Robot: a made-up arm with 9 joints. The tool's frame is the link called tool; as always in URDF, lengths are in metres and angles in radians. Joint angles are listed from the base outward.
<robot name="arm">
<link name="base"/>
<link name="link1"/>
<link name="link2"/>
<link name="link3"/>
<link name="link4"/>
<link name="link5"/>
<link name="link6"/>
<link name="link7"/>
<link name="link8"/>
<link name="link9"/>
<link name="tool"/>
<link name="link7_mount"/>
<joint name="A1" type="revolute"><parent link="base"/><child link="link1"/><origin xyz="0 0 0.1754" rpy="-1.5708 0 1.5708"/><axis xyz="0 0 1"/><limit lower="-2.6" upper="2.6"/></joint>
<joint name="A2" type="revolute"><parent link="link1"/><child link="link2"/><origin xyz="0.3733 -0.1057 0.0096" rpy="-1.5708 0 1.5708"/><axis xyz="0 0 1"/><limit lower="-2.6" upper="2.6"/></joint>
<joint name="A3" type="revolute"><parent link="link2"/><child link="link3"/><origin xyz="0.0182 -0.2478 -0.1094" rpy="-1.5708 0 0"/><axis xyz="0 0 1"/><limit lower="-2.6" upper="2.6"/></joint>
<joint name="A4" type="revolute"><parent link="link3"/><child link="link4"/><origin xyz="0.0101 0.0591 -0.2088" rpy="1.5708 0 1.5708"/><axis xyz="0 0 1"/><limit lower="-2.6" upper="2.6"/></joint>
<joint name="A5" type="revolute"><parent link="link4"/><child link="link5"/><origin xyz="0.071 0.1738 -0.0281" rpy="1.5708 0 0"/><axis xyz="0 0 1"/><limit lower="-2.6" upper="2.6"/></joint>
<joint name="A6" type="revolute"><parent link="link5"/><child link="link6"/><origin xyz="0.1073 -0.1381 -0.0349" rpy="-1.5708 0 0"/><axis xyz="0 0 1"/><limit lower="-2.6" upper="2.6"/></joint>
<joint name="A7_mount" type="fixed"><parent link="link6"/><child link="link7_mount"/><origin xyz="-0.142 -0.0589 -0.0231"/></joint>
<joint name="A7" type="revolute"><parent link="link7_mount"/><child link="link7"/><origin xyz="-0.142 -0.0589 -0.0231" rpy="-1.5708 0 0"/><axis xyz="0 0 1"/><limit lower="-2.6" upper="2.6"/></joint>
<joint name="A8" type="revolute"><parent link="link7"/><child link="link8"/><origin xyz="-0.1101 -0.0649 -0.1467" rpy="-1.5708 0 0"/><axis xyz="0 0 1"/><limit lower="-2.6" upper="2.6"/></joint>
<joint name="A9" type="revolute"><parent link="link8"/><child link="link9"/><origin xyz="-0.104 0.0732 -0.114" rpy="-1.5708 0 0"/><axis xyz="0 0 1"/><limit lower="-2.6" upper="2.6"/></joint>
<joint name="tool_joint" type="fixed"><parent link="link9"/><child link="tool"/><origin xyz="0.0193 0.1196 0.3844" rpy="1.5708 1.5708 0"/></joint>
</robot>
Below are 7 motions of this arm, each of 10 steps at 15 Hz.
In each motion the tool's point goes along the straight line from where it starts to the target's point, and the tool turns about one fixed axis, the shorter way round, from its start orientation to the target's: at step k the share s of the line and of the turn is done. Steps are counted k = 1, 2, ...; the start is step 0. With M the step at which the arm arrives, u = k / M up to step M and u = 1 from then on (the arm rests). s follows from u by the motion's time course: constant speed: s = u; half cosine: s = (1 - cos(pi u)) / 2; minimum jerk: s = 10 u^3 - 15 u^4 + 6 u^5.
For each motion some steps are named. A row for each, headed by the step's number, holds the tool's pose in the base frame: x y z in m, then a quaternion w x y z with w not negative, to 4 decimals.
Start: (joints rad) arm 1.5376 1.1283 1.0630 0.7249 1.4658 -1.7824 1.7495 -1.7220 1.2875
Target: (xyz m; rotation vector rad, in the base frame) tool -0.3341 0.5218 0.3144 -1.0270 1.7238 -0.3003
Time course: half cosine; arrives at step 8
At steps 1, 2, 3, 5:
1: -0.2347 0.5237 -0.0997 0.0820 -0.7476 0.5971 -0.2790
2: -0.2459 0.5235 -0.0530 0.1368 -0.7231 0.6227 -0.2658
3: -0.2626 0.5232 0.0168 0.2175 -0.6806 0.6559 -0.2437
5: -0.3022 0.5224 0.1815 0.3980 -0.5543 0.7078 -0.1825

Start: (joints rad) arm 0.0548 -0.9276 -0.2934 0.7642 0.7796 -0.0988 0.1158 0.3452 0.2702
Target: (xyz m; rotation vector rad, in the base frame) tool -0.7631 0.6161 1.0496 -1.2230 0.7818 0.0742
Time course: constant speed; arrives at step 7
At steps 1, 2, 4, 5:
1: -0.4609 0.6299 1.2224 0.6544 -0.5503 0.5136 0.0708
2: -0.5113 0.6276 1.1936 0.6716 -0.5531 0.4887 0.0648
4: -0.6120 0.6230 1.1360 0.7039 -0.5571 0.4374 0.0526
5: -0.6624 0.6207 1.1072 0.7191 -0.5583 0.4111 0.0464

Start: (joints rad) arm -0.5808 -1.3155 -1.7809 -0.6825 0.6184 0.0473 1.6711 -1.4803 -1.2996
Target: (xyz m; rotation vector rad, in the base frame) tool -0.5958 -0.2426 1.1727 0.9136 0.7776 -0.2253
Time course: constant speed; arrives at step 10
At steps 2, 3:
2: -0.6005 0.2127 1.2572 0.8889 0.1138 0.3558 -0.2652
3: -0.5999 0.1558 1.2466 0.8865 0.1549 0.3596 -0.2467

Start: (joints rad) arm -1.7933 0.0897 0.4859 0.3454 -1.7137 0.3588 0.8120 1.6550 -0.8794
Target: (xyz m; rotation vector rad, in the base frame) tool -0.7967 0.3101 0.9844 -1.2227 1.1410 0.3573
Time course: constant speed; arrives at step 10
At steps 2, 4, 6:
2: -0.5357 -0.2420 1.1695 0.6085 -0.3513 0.6083 0.3692
4: -0.6009 -0.1040 1.1233 0.6260 -0.4022 0.5871 0.3188
6: -0.6662 0.0340 1.0770 0.6398 -0.4507 0.5625 0.2666

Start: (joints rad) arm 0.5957 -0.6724 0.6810 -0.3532 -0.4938 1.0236 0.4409 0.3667 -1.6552
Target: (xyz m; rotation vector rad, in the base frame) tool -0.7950 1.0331 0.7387 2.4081 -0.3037 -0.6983
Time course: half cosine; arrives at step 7
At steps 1, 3, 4, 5, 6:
1: -0.6948 1.1333 0.7176 0.2746 0.8339 -0.2090 -0.4307
3: -0.7306 1.0975 0.7251 0.2862 0.8649 -0.1761 -0.3728
4: -0.7540 1.0741 0.7301 0.2930 0.8827 -0.1540 -0.3337
5: -0.7752 1.0529 0.7345 0.2985 0.8969 -0.1338 -0.2977
6: -0.7898 1.0383 0.7376 0.3020 0.9057 -0.1197 -0.2725

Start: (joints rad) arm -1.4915 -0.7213 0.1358 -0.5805 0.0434 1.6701 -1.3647 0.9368 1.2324
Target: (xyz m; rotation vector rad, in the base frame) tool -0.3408 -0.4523 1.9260 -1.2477 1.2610 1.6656
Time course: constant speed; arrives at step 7
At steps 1, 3, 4, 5, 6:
1: -0.3635 -1.2219 1.1699 0.5655 -0.2578 0.1542 0.7681
3: -0.3559 -0.9654 1.4220 0.5047 -0.3414 0.2727 0.7446
4: -0.3521 -0.8371 1.5480 0.4694 -0.3801 0.3295 0.7257
5: -0.3484 -0.7088 1.6740 0.4312 -0.4164 0.3842 0.7022
6: -0.3446 -0.5806 1.8000 0.3902 -0.4501 0.4365 0.6742

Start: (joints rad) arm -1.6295 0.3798 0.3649 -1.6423 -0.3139 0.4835 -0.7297 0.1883 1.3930
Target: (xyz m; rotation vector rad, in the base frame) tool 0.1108 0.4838 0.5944 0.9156 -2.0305 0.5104
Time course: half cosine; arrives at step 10
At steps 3, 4, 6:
3: -0.0952 0.1027 0.0977 0.7137 -0.0126 -0.6787 -0.1727
4: -0.0590 0.1696 0.1849 0.6794 0.0578 -0.7236 -0.1074
6: 0.0211 0.3180 0.3782 0.5740 0.2099 -0.7904 0.0408

